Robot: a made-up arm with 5 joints.
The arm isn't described. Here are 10 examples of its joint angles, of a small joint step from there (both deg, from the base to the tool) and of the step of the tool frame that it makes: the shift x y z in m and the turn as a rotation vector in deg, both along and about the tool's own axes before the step.
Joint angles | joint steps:
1: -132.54 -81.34 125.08 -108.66 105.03 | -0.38 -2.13 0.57 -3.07 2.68
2: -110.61 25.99 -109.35 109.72 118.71 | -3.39 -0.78 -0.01 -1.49 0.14
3: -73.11 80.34 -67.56 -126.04 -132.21 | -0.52 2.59 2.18 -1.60 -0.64
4: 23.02 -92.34 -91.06 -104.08 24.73 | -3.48 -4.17 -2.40 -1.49 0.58
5: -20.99 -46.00 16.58 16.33 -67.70 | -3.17 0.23 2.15 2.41 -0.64
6: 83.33 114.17 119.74 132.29 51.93 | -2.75 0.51 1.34 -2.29 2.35
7: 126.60 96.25 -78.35 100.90 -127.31 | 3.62 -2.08 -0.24 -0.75 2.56
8: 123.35 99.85 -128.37 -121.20 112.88 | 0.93 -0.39 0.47 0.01 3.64
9: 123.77 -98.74 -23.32 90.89 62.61 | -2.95 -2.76 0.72 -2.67 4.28
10: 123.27 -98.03 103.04 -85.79 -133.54 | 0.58 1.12 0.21 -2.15 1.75
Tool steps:
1: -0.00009 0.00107 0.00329 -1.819 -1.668 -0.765
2: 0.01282 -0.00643 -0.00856 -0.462 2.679 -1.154
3: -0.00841 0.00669 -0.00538 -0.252 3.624 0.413
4: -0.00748 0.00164 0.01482 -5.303 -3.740 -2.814
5: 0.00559 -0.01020 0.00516 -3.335 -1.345 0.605
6: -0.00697 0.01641 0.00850 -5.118 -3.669 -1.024
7: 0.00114 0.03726 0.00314 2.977 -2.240 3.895
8: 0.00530 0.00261 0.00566 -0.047 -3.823 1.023
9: -0.00543 0.03588 0.01774 -6.418 -5.526 -1.269
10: 0.00324 0.01813 -0.00440 2.825 -1.563 1.310
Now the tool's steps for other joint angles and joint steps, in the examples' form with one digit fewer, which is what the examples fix.
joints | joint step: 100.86 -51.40 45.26 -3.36 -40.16 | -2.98 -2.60 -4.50 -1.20 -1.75
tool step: -0.0195 0.0131 -0.0005 -3.59 -2.19 -5.09
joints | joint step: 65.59 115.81 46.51 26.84 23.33 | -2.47 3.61 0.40 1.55 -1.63
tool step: 0.0153 -0.0159 -0.0105 3.96 4.57 0.99
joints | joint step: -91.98 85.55 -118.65 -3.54 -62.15 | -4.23 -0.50 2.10 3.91 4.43
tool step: 0.0337 -0.0349 0.0277 -5.92 -5.88 5.50
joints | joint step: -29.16 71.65 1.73 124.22 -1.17 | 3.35 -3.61 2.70 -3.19 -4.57
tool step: -0.0087 0.0337 -0.0165 -4.48 3.11 -6.91
